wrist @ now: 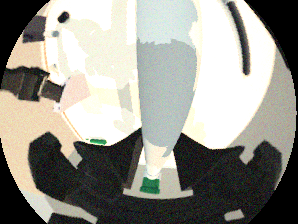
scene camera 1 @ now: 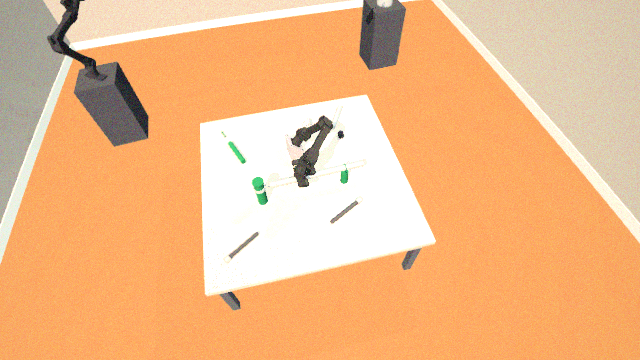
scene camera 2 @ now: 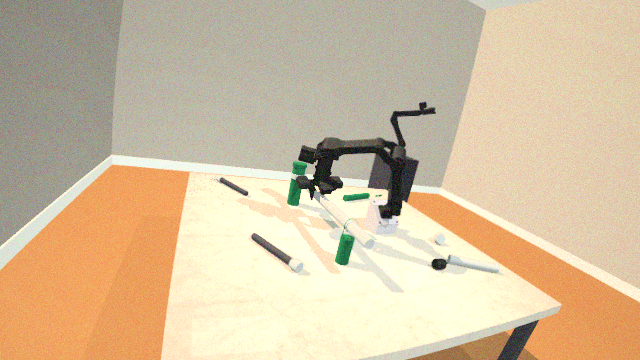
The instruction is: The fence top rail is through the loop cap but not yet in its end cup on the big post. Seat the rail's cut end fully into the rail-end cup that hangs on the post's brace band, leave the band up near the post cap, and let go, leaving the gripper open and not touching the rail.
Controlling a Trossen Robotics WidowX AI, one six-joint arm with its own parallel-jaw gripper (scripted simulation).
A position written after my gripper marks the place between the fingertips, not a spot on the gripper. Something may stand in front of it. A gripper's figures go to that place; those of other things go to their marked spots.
My gripper (scene camera 2: 315, 199) is 124 cm from the lens. A top rail (scene camera 2: 325, 202) is 112 cm from the lens.
